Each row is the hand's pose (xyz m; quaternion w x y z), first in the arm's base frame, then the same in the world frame.
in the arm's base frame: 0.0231 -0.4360 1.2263 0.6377 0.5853 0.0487 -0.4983
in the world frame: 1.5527 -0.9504 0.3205 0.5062 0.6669 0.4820 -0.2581
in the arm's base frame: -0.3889 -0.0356 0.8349 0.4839 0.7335 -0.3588 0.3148
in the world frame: 0.8752 -0.7985 0.2845 0.0874 0.9602 -0.1262 0.2332
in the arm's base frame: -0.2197 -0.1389 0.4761 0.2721 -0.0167 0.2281 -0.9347
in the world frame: 0.9059 -0.5441 -0.0355 0.5335 -0.0892 0.5527 -0.6340
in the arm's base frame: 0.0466 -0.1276 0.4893 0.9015 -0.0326 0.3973 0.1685
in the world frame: 1.1059 -0.3708 -0.0009 0.6945 0.1764 0.3642 0.5949
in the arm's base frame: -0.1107 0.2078 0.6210 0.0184 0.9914 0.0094 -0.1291
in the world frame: 0.8709 -0.3725 0.3144 0.2950 -0.8482 -0.3904 0.2028
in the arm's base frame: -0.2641 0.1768 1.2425 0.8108 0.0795 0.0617 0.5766
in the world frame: 1.0301 -0.8302 0.7338 0.4725 0.3956 -0.0431 0.7864
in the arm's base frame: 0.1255 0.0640 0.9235 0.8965 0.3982 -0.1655 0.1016
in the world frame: 1.2479 -0.4580 0.4504 0.6163 0.7304 0.0459 0.2909
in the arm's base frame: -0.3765 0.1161 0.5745 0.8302 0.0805 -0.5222 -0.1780
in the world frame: 0.6986 -0.5689 0.2005 0.8027 0.5238 -0.2770 -0.0684
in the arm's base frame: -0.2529 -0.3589 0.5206 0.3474 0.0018 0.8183 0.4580
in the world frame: 1.0120 -0.7043 -0.1562 0.0624 -0.1041 0.5806 0.8051
